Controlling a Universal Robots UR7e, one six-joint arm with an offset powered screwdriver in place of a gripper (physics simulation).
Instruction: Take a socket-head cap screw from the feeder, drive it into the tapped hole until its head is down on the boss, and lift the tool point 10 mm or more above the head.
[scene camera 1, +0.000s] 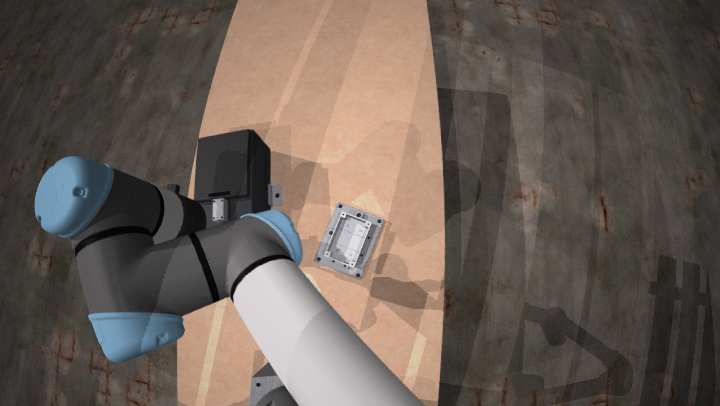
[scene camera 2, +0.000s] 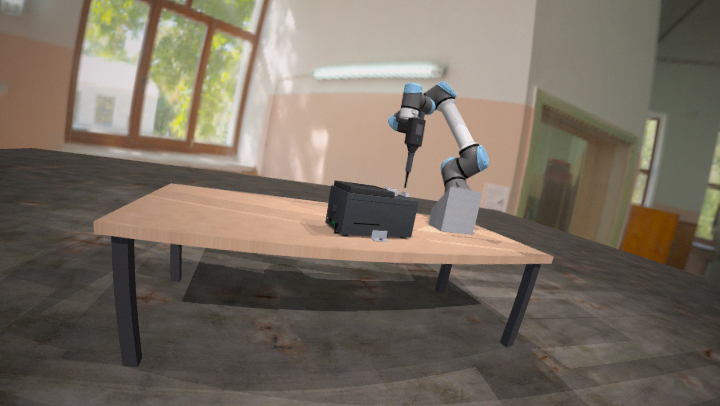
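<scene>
The black screw feeder (scene camera 1: 222, 163) (scene camera 2: 378, 216) stands on the table. In scene camera 1 the arm covers its front end. The screwdriver (scene camera 2: 405, 187) points down in scene camera 2, its thin tip seen a little above the feeder's right end. The arm hides the tip in scene camera 1. Whether a screw sits on the tip is too small to tell. A grey plate with a raised rectangular housing (scene camera 1: 360, 264) lies turned on the table, right of the feeder in scene camera 1. Small dark holes show in it; which one is the tapped hole cannot be told. It does not show in scene camera 2.
The arm's white link (scene camera 1: 322, 327) (scene camera 2: 457, 123) crosses the lower middle of scene camera 1. The grey robot pedestal (scene camera 2: 458, 211) stands right of the feeder in scene camera 2. A small metal bracket (scene camera 1: 275, 195) (scene camera 2: 379, 235) sits at the feeder's side. The wooden table (scene camera 1: 352, 75) (scene camera 2: 226, 229) carries them.
</scene>
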